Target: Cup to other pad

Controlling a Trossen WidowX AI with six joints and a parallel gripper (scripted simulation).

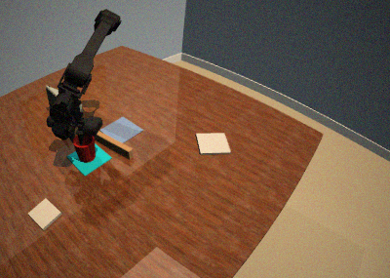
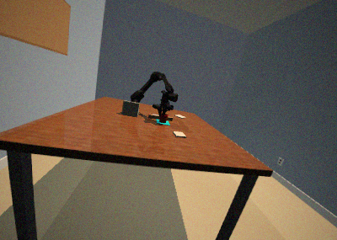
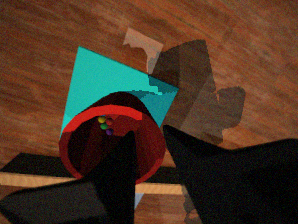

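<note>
Right now the red cup is 2 cm ahead of my gripper tip, 2 cm to the left of it and 1 cm below it. Also, from my gripper tip: low wooden bar (10 cm to the left, 5 cm below); teal pad (3 cm ahead, 2 cm to the left, 6 cm below); light blue pad (3 cm behind, 19 cm to the left, 6 cm below).
</note>
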